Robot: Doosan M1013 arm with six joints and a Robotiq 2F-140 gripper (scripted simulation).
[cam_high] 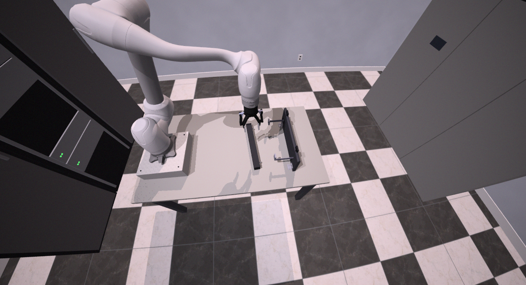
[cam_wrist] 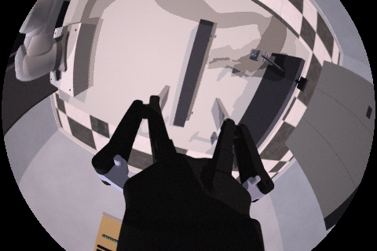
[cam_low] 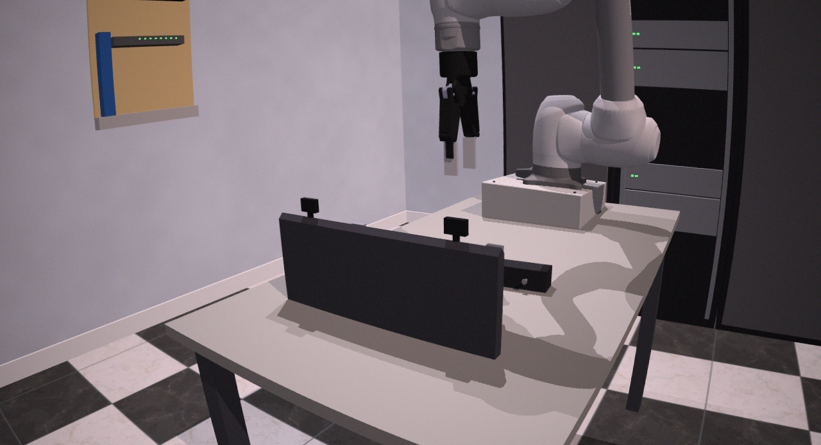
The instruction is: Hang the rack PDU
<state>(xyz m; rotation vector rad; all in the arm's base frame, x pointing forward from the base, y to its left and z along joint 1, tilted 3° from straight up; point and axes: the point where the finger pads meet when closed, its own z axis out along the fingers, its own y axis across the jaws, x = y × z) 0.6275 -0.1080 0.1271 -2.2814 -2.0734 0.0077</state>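
Now: the rack PDU 2 cm ahead of my hand and 23 cm below it. The rest, counted from my hand: dark upright panel: 27 cm ahead, 6 cm to the right, 17 cm below.
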